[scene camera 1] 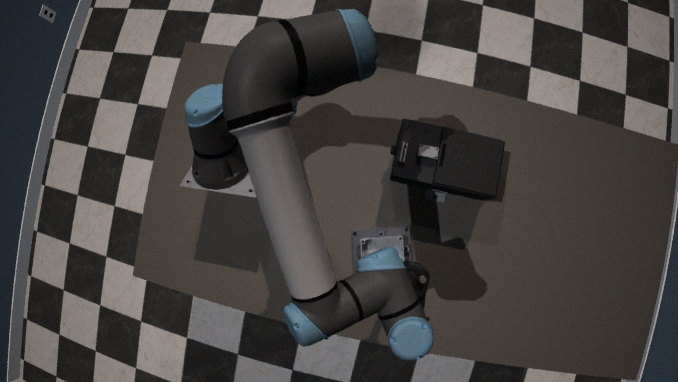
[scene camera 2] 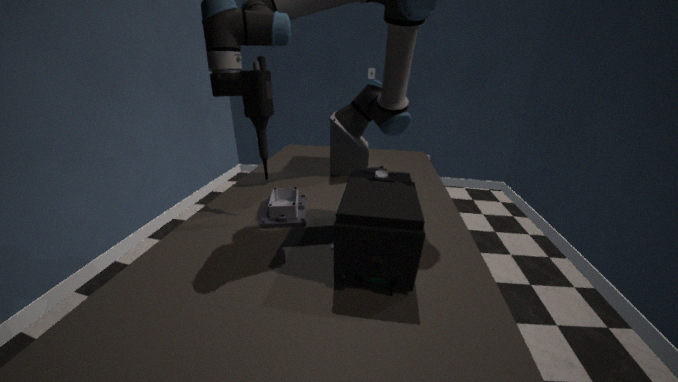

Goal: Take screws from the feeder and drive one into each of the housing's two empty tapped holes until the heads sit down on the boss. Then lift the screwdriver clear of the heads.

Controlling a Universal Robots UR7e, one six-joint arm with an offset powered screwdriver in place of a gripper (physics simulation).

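Note:
The pale, open-topped housing (scene camera 1: 382, 242) (scene camera 2: 284, 209) sits on a grey fixture plate (scene camera 1: 355, 248) (scene camera 2: 302, 214). Small dark spots show at its top corners; whether they are screw heads or holes is too small to tell. The black screw feeder (scene camera 1: 470, 162) (scene camera 2: 377, 250) stands beside it, with a small light plate on its top. My screwdriver (scene camera 2: 266, 178) points straight down in scene camera 2. Its tip is above the housing's top, up and to the left of it in that view, and apart from it. Whether the tip carries a screw cannot be told. In scene camera 1 the wrist hides the tip and part of the housing.
The arm's base stands on a light mounting plate (scene camera 1: 220, 188) at the left of the brown table (scene camera 1: 560, 240) (scene camera 2: 280, 335) in scene camera 1. The long forearm spans the table left of the housing. The wrist hangs over the table's near edge. A checkered floor surrounds the table.

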